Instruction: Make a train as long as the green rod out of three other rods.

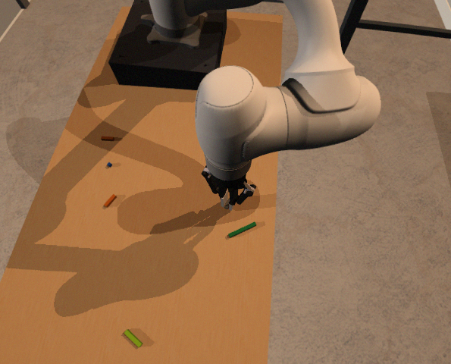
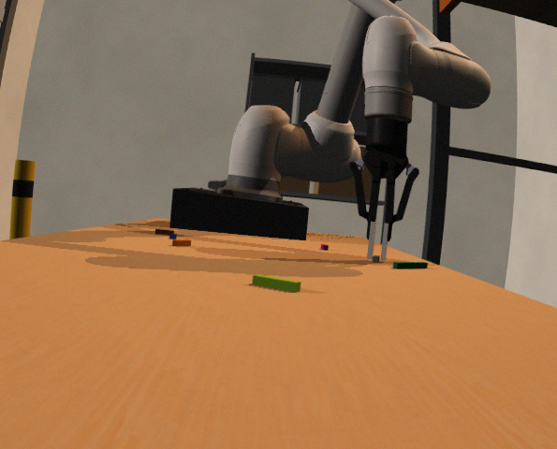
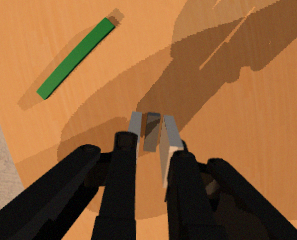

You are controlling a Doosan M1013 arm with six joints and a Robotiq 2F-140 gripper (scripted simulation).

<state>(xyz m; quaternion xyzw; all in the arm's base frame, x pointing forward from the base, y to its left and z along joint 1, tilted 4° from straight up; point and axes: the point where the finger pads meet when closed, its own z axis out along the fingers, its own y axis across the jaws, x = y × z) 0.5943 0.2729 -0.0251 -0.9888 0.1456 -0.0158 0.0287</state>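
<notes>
My gripper is now 30 mm above the grey rod. From my hand the other things lie so: green rod (70 mm ahead, 50 mm to the left, 30 mm below); magenta rod (170 mm behind, 80 mm to the right, 30 mm below); blue rod (70 mm behind, 380 mm to the right, 30 mm below).
</notes>
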